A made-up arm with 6 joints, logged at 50 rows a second.
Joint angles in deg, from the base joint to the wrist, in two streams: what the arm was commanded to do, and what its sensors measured. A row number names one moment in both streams.
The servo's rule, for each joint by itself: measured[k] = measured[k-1] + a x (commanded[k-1-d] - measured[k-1]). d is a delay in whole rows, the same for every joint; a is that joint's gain. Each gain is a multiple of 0.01, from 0.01 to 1. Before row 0 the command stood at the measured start. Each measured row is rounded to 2 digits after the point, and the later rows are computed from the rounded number. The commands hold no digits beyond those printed.
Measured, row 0:
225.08 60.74 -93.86 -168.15 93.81 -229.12
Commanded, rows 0 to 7:
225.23 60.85 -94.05 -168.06 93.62 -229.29
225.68 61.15 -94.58 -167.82 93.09 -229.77
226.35 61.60 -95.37 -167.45 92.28 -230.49
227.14 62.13 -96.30 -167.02 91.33 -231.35
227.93 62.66 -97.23 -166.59 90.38 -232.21
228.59 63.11 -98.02 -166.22 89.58 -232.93
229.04 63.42 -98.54 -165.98 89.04 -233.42
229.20 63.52 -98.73 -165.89 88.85 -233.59
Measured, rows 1 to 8:
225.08 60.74 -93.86 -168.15 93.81 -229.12
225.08 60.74 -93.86 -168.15 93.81 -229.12
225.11 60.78 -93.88 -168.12 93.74 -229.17
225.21 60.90 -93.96 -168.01 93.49 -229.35
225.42 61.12 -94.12 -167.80 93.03 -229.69
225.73 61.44 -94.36 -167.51 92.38 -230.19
226.13 61.83 -94.68 -167.17 91.62 -230.80
226.57 62.24 -95.05 -166.82 90.84 -231.44
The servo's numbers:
d 2
a 0.18 0.32 0.11 0.37 0.38 0.30

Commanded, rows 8 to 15:
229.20 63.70 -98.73 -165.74 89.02 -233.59
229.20 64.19 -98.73 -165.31 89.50 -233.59
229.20 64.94 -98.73 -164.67 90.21 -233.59
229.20 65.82 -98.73 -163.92 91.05 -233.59
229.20 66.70 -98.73 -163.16 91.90 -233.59
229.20 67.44 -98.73 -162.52 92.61 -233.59
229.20 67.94 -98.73 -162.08 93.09 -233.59
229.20 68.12 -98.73 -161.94 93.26 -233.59
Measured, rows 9 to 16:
227.01 62.62 -95.43 -166.51 90.16 -232.03
227.40 62.91 -95.79 -166.28 89.66 -232.50
227.72 63.16 -96.11 -166.08 89.42 -232.83
227.99 63.49 -96.40 -165.80 89.45 -233.06
228.21 63.95 -96.66 -165.38 89.74 -233.22
228.39 64.55 -96.89 -164.84 90.24 -233.33
228.54 65.24 -97.09 -164.22 90.87 -233.41
228.66 65.94 -97.27 -163.59 91.53 -233.46

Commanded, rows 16 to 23:
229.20 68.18 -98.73 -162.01 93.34 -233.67
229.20 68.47 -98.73 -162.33 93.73 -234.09
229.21 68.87 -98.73 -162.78 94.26 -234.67
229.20 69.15 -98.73 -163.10 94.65 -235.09
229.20 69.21 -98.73 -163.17 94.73 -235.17
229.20 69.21 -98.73 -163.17 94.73 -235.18
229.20 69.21 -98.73 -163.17 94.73 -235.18
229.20 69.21 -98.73 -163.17 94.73 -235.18
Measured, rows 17 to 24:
228.76 66.58 -97.43 -163.03 92.12 -233.50
228.84 67.07 -97.57 -162.63 92.55 -233.53
228.90 67.43 -97.70 -162.40 92.85 -233.57
228.95 67.76 -97.81 -162.37 93.18 -233.73
229.00 68.12 -97.91 -162.52 93.59 -234.01
229.04 68.45 -98.00 -162.73 93.99 -234.33
229.07 68.69 -98.08 -162.89 94.27 -234.58
229.09 68.86 -98.15 -162.99 94.44 -234.76

